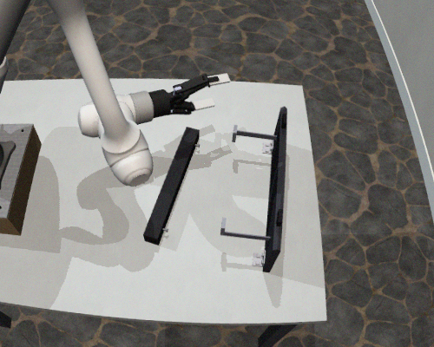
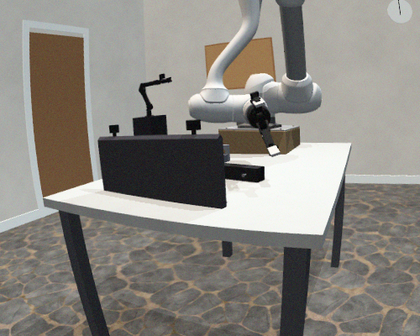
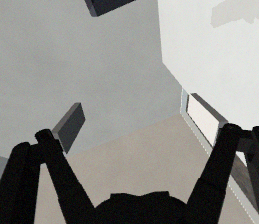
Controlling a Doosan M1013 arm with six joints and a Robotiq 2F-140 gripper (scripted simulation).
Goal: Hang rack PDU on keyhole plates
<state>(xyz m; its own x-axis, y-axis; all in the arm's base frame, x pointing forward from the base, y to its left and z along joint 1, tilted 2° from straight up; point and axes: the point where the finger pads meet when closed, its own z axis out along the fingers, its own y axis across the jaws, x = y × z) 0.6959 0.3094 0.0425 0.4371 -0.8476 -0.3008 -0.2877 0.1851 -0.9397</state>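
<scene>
My hand is 90 mm past the rack PDU, 250 mm to the left of it and 140 mm above it. Also, from my hand: black panel: 190 mm ahead, 260 mm to the right, 80 mm below.
</scene>
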